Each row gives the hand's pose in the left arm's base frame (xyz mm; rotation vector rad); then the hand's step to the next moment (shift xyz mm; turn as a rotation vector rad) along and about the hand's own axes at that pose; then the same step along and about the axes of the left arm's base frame.
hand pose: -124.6 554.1 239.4 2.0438 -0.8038 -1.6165
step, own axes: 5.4 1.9 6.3 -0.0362 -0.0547 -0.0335
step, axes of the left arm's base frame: -5.6 -4.8 -4.3 0.0368 0.0638 -0.0002
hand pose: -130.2 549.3 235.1 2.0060 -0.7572 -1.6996
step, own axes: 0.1 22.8 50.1 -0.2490 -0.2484 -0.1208
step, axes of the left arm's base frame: -52.5 -15.6 5.1 0.1266 0.3448 0.0582
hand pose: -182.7 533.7 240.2 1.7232 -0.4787 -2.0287
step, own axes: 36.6 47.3 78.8 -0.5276 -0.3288 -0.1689
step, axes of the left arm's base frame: -77.7 -60.8 7.2 0.2025 0.5620 0.2411
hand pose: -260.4 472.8 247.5 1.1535 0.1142 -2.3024
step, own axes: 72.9 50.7 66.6 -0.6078 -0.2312 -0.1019
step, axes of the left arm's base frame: -56.2 -95.6 -5.3 0.2430 0.4943 0.3604
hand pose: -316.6 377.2 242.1 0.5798 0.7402 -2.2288
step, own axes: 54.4 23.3 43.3 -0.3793 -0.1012 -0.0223
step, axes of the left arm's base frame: -26.1 -68.1 -8.0 0.1758 0.2563 0.2408
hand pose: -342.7 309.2 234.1 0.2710 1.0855 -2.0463
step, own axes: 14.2 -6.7 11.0 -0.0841 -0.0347 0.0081
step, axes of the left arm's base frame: -12.5 -14.1 3.6 0.0322 0.0507 0.0688
